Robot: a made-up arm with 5 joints. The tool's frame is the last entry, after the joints.
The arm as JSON. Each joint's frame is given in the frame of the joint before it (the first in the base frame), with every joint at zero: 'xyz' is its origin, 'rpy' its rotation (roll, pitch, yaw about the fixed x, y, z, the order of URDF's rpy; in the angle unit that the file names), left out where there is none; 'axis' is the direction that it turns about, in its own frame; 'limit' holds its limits. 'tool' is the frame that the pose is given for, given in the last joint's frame.
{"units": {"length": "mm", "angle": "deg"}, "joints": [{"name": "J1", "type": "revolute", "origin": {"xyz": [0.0, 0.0, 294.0]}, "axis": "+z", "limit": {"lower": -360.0, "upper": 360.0}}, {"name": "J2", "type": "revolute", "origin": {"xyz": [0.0, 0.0, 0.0]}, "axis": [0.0, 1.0, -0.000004], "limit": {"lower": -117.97, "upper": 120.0}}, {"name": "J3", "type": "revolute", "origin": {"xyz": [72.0, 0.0, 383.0]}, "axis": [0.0, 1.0, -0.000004], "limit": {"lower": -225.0, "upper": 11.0}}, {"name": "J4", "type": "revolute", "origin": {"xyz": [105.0, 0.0, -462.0]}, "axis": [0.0, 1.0, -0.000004], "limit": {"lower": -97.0, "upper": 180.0}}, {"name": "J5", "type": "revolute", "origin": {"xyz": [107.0, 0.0, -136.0]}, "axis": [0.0, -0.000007, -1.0], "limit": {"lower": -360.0, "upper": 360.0}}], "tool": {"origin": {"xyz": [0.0, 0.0, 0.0], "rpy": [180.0, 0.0, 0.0]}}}
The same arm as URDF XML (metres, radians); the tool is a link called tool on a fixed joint. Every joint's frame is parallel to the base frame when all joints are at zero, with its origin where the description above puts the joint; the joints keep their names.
<robot name="arm">
  <link name="base"/>
  <link name="link1"/>
  <link name="link2"/>
  <link name="link3"/>
  <link name="link4"/>
  <link name="link5"/>
  <link name="tool"/>
  <joint name="J1" type="revolute">
    <parent link="base"/>
    <child link="link1"/>
    <origin xyz="0 0 0.294"/>
    <axis xyz="0 0 1"/>
    <limit lower="-6.2832" upper="6.2832"/>
  </joint>
  <joint name="J2" type="revolute">
    <parent link="link1"/>
    <child link="link2"/>
    <origin xyz="0 0 0"/>
    <axis xyz="0 1 0"/>
    <limit lower="-2.059" upper="2.0944"/>
  </joint>
  <joint name="J3" type="revolute">
    <parent link="link2"/>
    <child link="link3"/>
    <origin xyz="0.072 0 0.383"/>
    <axis xyz="0 1 0"/>
    <limit lower="-3.927" upper="0.192"/>
  </joint>
  <joint name="J4" type="revolute">
    <parent link="link3"/>
    <child link="link4"/>
    <origin xyz="0.105 0 -0.462"/>
    <axis xyz="0 1 0"/>
    <limit lower="-1.693" upper="3.1416"/>
  </joint>
  <joint name="J5" type="revolute">
    <parent link="link4"/>
    <child link="link5"/>
    <origin xyz="0.107 0 -0.136"/>
    <axis xyz="0 0 -1"/>
    <limit lower="-6.2832" upper="6.2832"/>
  </joint>
  <joint name="tool_joint" type="fixed">
    <parent link="link5"/>
    <child link="tool"/>
    <origin xyz="0 0 0" rpy="3.1416 0 0"/>
  </joint>
</robot>

